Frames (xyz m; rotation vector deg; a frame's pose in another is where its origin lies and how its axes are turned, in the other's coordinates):
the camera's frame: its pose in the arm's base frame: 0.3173 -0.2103 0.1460 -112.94 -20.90 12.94
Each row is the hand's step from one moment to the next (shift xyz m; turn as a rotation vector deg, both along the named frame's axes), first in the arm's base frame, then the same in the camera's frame.
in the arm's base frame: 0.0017 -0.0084 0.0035 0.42 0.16 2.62
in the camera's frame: -0.0014 0.0003 -0.0092 0.47 -2.38 -1.08
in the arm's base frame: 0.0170 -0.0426 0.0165 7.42 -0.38 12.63
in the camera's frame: 0.0009 0.0040 -0.0486 6.89 -10.22 -7.92
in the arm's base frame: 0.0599 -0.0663 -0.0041 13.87 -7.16 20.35
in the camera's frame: 0.0325 0.0384 -0.0740 10.57 -13.66 -18.96
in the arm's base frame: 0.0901 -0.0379 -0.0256 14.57 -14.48 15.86
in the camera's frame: 0.0707 0.0516 -0.0505 8.60 -6.65 -23.56
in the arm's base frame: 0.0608 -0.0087 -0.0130 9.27 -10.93 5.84
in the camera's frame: 0.0537 0.0244 -0.0215 4.84 0.30 -14.70
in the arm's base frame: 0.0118 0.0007 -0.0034 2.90 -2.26 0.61
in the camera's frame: 0.0113 0.0046 -0.0018 1.92 0.76 -3.11
